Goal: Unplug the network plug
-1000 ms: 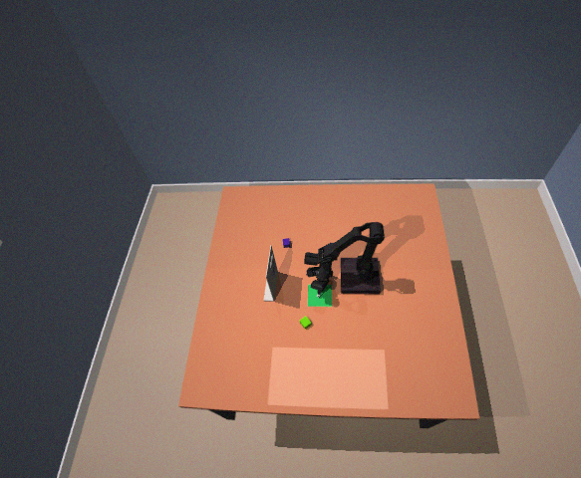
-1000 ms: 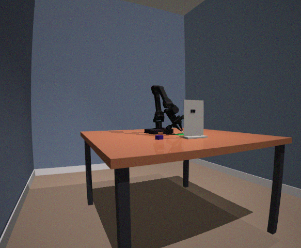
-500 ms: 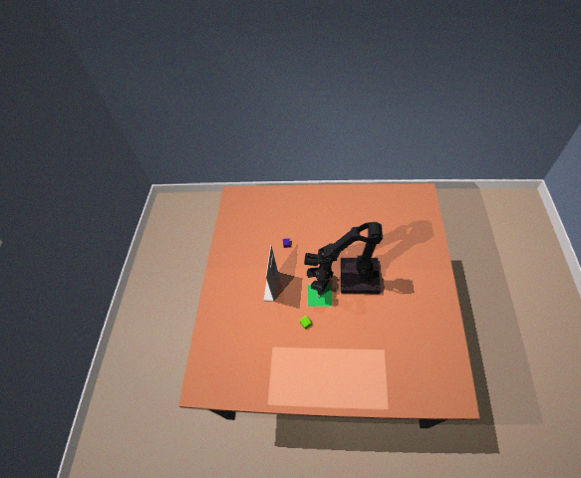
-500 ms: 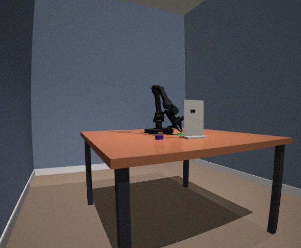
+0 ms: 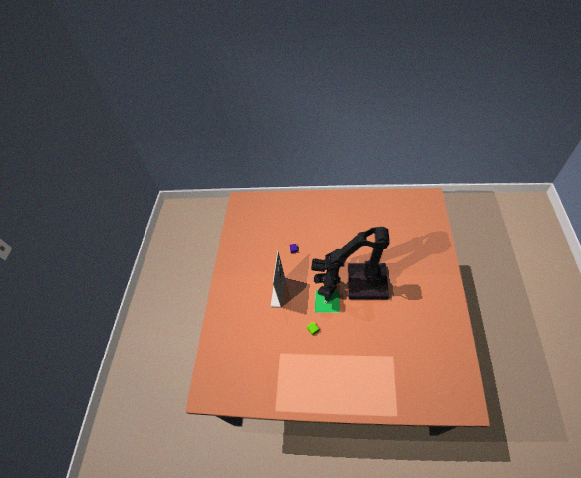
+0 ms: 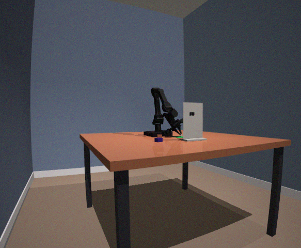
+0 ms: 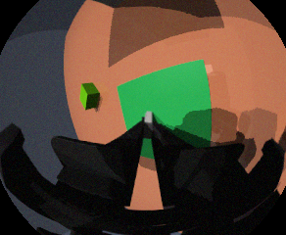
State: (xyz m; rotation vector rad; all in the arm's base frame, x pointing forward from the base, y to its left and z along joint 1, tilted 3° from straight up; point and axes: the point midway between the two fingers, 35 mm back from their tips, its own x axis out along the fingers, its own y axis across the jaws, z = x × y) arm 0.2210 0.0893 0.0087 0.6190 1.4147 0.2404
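Now: gripper tip 2 cm above the green marked square. The rest, counted from my gripper tip: white upright panel 23 cm ahead, 10 cm above, 4 cm to the right.
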